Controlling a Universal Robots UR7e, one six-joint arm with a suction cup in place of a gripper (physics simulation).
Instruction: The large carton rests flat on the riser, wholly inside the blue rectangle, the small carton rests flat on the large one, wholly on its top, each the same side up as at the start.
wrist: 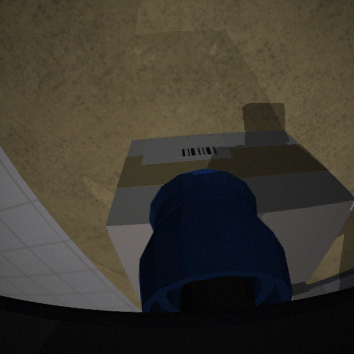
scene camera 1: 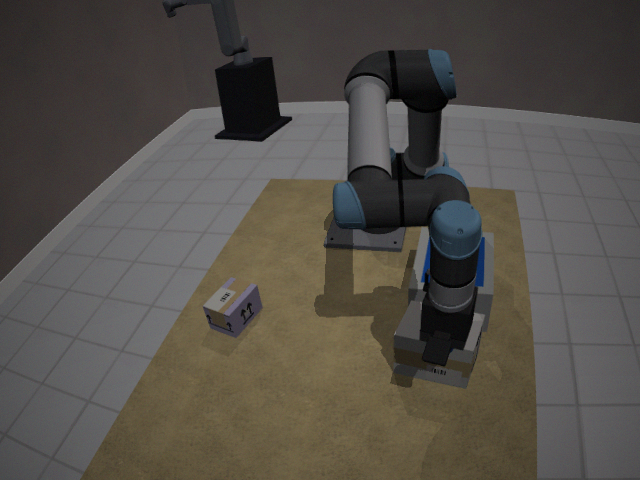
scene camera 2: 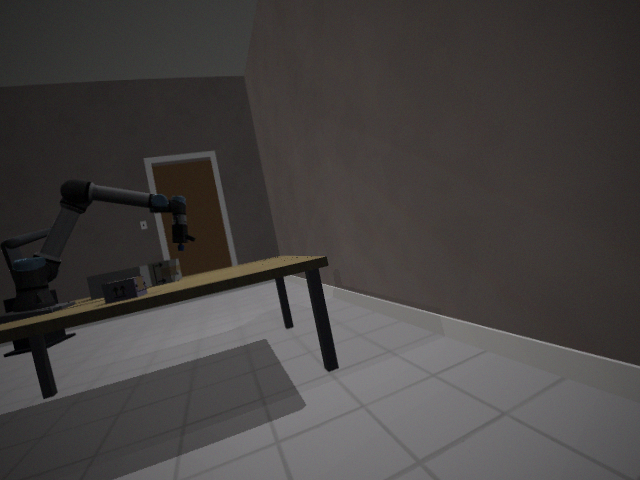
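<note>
The large grey carton (scene camera 1: 438, 372) (scene camera 2: 164, 272) (wrist: 302, 189), with brown tape and a barcode label, lies flat on the table just in front of the riser (scene camera 1: 486, 301). My suction cup (wrist: 204, 218) (scene camera 2: 181, 247) hangs over the middle of the large carton's top, a small gap above it, and holds nothing. In scene camera 1 the wrist hides the cup. The small lilac carton (scene camera 1: 233, 308) (scene camera 2: 121, 289) stands upright far to the left on the table.
The arm's base plate (scene camera 1: 366, 239) is bolted behind the riser. The brown table (scene camera 1: 294, 390) (scene camera 2: 223, 279) ends close to the right of the riser. A second arm on a black pedestal (scene camera 1: 247, 95) stands on the floor far behind.
</note>
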